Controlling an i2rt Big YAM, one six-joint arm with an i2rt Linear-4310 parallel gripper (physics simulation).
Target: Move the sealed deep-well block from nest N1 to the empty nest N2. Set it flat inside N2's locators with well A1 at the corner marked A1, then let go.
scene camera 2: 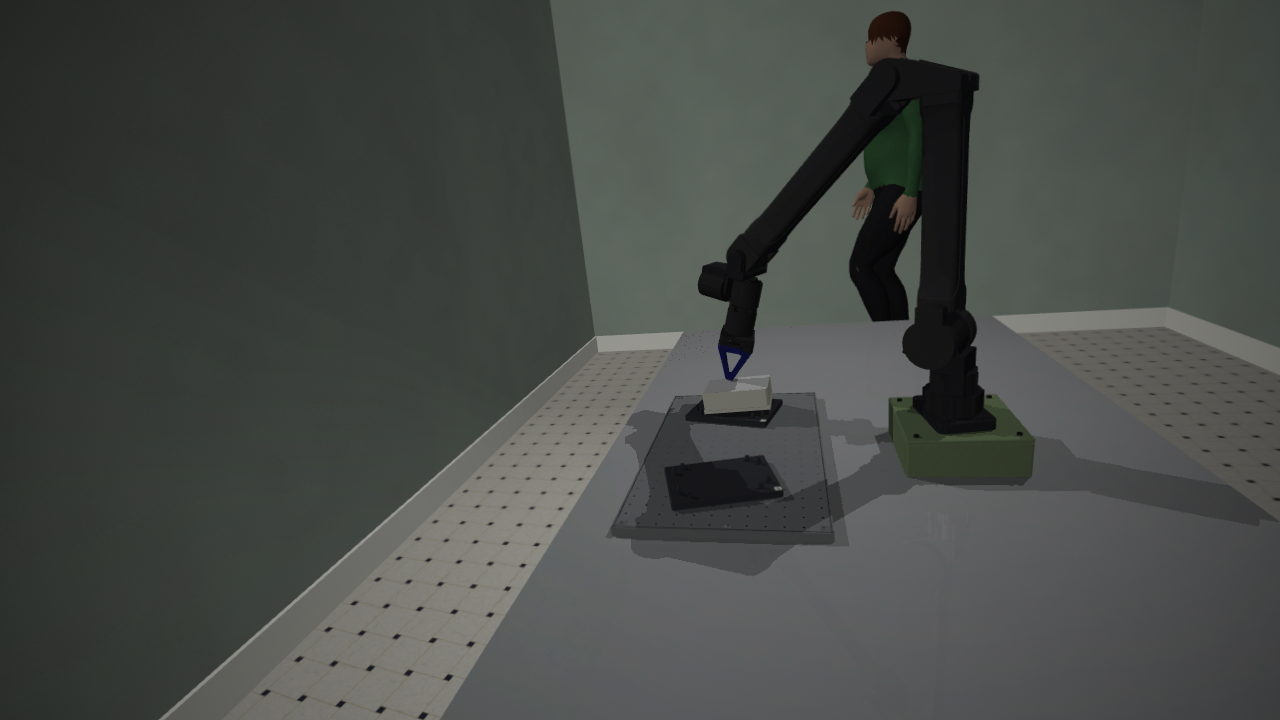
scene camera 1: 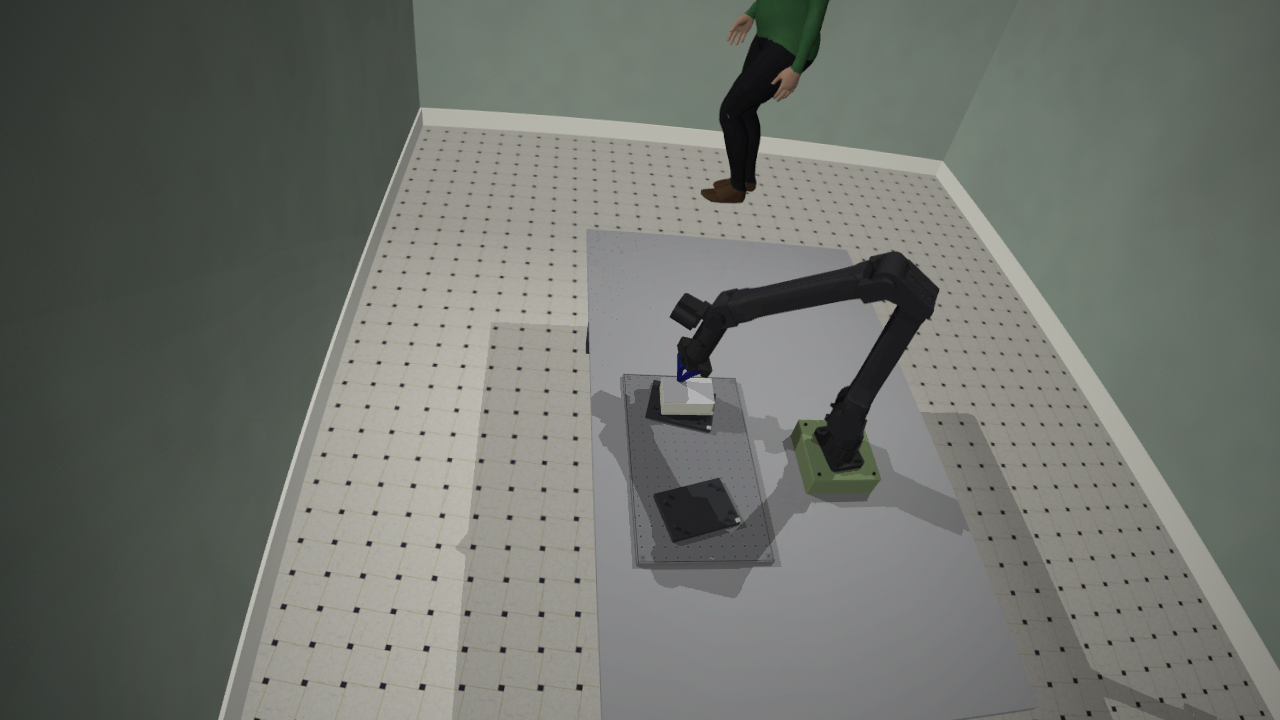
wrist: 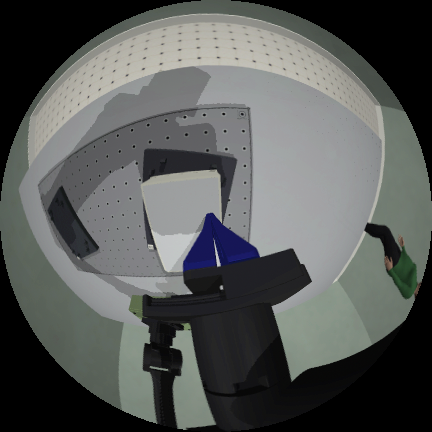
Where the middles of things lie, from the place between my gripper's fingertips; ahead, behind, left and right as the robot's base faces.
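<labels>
My gripper's 3 cm to the right of the white deep-well block [scene camera 2: 752, 393], 1 cm past it and 2 cm above it. And there's the dark nest plate [scene camera 2: 760, 418], which is 4 cm to the left of my hand and 5 cm below it.
</labels>
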